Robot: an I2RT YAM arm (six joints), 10 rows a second.
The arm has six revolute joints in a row. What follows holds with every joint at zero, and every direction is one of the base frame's. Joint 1 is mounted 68 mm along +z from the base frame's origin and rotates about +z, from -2.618 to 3.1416 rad. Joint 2 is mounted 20 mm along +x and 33.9 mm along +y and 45.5 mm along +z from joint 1 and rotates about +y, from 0 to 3.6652 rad. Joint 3 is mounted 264 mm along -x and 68.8 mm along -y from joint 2 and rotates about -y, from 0 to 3.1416 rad. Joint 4 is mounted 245 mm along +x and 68.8 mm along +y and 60 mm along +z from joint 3 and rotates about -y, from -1.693 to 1.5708 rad. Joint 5 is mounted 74 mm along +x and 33.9 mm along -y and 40.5 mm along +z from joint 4 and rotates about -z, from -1.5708 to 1.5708 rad. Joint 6 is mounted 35.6 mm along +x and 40.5 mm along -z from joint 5 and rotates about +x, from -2.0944 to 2.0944 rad. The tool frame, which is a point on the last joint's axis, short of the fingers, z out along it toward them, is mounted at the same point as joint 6; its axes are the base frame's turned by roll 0, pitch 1.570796 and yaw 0 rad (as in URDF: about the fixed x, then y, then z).
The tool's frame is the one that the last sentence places.
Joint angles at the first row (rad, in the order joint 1, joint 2, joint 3, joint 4, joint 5, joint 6):
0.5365 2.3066 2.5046 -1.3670 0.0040 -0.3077
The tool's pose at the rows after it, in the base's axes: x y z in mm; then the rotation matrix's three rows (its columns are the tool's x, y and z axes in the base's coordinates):
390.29 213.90 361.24; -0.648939 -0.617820 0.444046; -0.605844 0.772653 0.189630; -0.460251 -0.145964 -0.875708
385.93 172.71 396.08; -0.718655 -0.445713 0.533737; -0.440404 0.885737 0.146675; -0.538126 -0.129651 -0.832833
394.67 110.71 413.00; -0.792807 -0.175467 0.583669; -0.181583 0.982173 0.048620; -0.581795 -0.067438 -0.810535
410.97 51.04 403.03; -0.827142 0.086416 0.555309; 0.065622 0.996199 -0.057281; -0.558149 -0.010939 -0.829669
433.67 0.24 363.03; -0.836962 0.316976 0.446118; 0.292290 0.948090 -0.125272; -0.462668 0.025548 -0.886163
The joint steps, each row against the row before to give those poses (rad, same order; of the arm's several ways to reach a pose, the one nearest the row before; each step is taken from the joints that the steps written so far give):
-0.0312 -0.0976 0.0138 -0.0115 0.0450 0.0897
-0.0771 -0.0779 0.0117 -0.0106 0.0393 0.1152
-0.1446 -0.0385 0.0088 -0.0119 0.0286 0.1507
-0.1487 0.0118 -0.0194 -0.0057 0.0149 0.1308
-0.1237 0.0587 -0.0635 0.0081 -0.0011 0.1305

